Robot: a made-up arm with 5 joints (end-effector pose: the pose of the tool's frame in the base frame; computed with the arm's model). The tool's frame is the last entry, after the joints.
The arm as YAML. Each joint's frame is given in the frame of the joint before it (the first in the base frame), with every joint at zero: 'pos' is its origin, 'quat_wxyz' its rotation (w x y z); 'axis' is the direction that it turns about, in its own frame. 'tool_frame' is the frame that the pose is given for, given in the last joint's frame.
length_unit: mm
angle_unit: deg
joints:
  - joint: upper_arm
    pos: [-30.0, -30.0, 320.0]
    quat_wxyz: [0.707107, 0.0, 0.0, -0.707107]
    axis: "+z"
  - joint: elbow
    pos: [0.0, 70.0, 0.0]
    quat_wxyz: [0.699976, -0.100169, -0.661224, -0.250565]
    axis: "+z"
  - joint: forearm
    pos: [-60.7, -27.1, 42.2]
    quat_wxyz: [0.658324, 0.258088, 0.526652, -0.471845]
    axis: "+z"
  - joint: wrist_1
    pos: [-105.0, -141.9, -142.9]
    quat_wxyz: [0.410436, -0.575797, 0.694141, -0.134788]
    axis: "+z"
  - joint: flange
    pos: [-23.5, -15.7, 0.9]
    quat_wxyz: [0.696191, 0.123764, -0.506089, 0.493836]
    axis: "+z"
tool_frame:
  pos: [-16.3, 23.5, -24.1]
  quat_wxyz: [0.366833, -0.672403, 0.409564, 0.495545]
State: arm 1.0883 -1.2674 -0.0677 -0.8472 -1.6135
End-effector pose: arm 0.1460 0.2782 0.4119 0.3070 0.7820 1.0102
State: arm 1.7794 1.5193 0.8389 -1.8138 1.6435
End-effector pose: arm -0.1432 -0.2095 0.2625 -0.1656 -0.6661 -0.8538
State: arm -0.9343 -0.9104 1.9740 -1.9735 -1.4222
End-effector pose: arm -0.1433 -0.2751 0.2460 -0.9053 -0.7280 1.8320
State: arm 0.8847 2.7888 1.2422 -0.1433 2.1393
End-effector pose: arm -0.0443 -0.1180 0.5333 1.7129 -0.9261 2.3739
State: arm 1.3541 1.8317 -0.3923 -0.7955 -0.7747
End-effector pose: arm -0.2803 0.0110 0.2160 0.2347 -2.7804 -0.4577
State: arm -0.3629 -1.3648 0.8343 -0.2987 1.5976
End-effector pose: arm 0.2151 -0.2625 0.2928 2.8839 -1.1654 0.1413
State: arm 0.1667 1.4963 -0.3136 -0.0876 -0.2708
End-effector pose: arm -0.0410 0.2009 0.1945 0.6496 1.6499 0.8313
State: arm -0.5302 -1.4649 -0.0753 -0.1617 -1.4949
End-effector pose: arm 0.2430 -0.1866 0.4536 0.0369 -0.2643 -0.2796
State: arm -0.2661 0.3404 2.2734 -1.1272 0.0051
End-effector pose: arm -0.0853 -0.1585 0.1574 0.8371 -2.1401 -0.4525
